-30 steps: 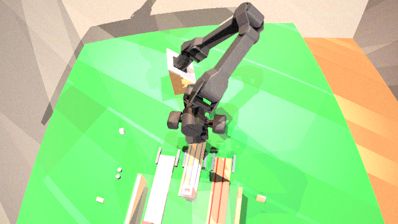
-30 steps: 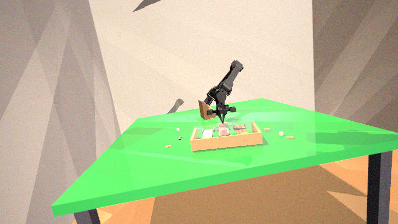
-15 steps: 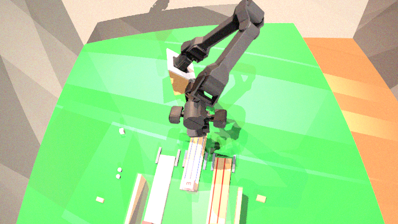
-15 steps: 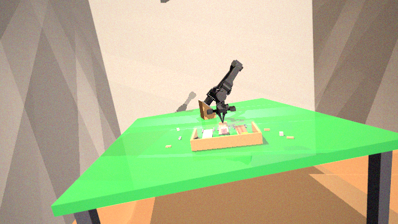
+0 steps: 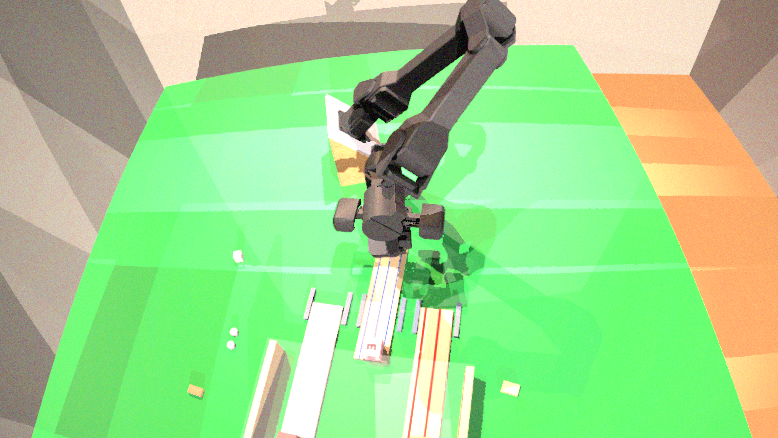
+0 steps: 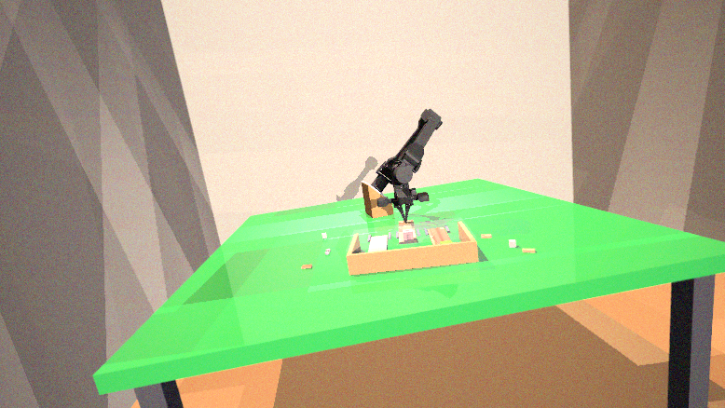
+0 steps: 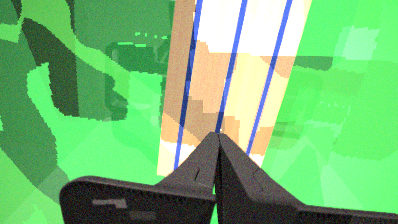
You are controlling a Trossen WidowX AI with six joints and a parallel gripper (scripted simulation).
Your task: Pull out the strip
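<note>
The labelled cube lies 200 mm ahead of my gripper tip, 60 mm to the right of it and 20 mm above it.
</note>
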